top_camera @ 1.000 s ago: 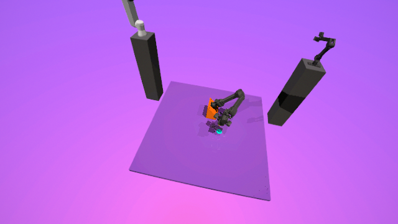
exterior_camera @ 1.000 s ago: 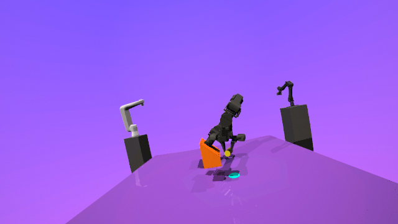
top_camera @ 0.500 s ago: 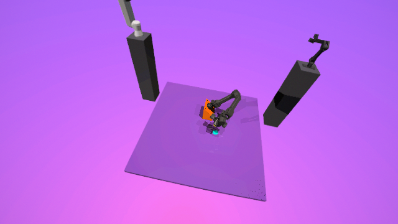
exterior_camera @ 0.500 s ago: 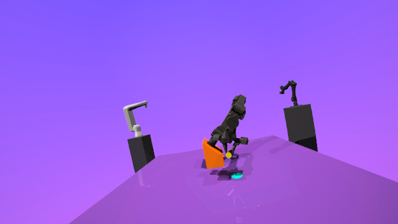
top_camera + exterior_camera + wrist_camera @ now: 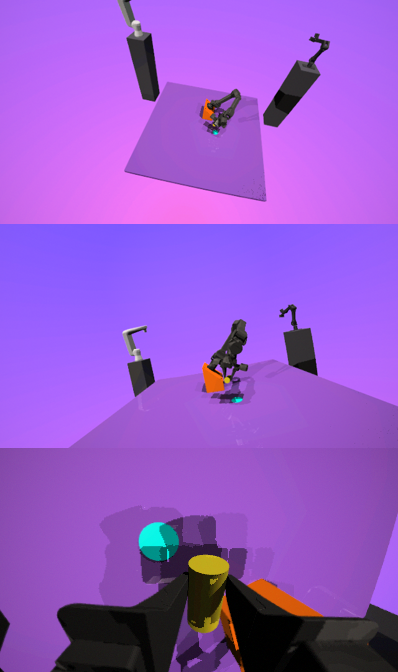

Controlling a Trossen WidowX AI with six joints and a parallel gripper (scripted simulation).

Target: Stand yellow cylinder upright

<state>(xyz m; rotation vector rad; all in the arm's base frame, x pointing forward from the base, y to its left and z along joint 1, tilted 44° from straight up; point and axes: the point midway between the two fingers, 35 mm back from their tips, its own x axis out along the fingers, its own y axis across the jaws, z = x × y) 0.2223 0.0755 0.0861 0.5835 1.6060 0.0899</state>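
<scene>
The cyan circle is 12 cm below my gripper tip, 3 cm to the left of it and 2 cm ahead of it. The rest, counted from my gripper tip: yellow tall cylinder 2 cm behind.
</scene>
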